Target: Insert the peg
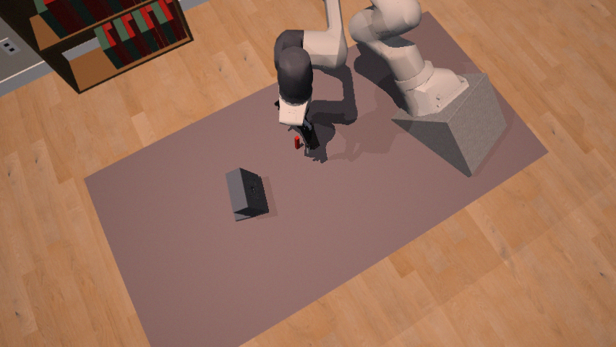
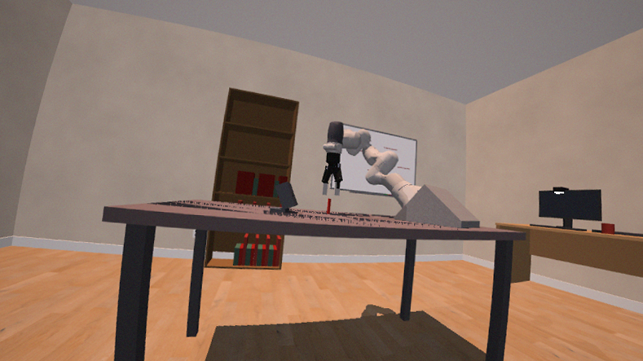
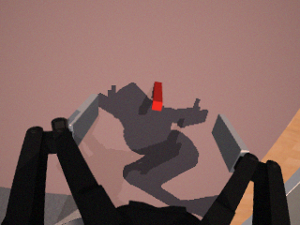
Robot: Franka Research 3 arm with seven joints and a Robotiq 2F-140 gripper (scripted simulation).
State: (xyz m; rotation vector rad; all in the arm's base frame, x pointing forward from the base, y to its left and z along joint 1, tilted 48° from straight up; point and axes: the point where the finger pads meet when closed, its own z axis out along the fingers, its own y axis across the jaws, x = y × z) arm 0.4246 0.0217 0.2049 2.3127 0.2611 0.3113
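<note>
Now: hand 7 cm above the red peg.
</note>
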